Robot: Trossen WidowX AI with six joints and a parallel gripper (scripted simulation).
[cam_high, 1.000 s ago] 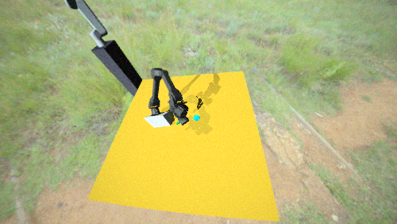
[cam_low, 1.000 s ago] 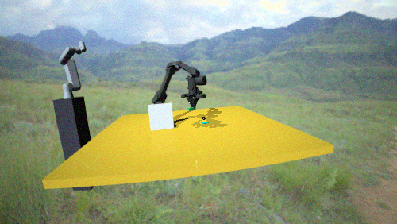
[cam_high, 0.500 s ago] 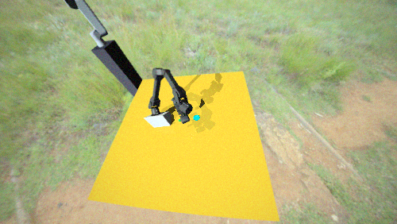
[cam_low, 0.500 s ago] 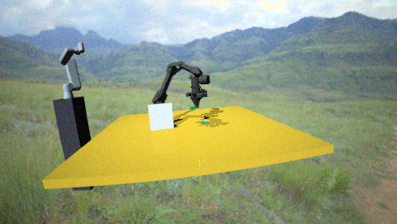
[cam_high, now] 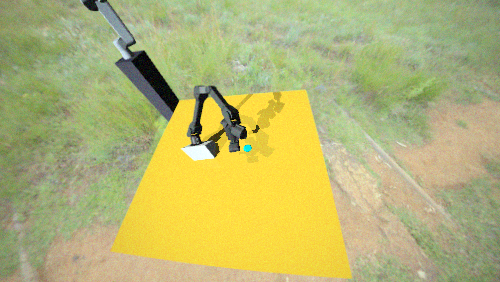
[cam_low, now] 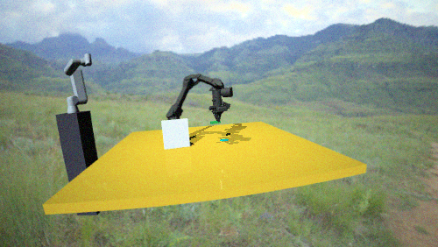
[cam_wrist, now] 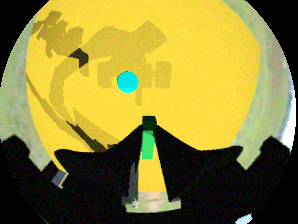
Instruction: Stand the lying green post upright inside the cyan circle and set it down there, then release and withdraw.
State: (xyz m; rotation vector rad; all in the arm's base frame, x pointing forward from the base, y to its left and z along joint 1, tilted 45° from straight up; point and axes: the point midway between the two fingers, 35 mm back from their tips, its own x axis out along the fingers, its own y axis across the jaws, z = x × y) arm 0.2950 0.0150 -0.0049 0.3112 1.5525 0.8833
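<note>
My gripper tip is 4 cm short of the cyan circle, 6 cm to the right of it and 14 cm above it. From my gripper tip the other things lie so: green post 2 cm behind, 1 cm to the right.
</note>
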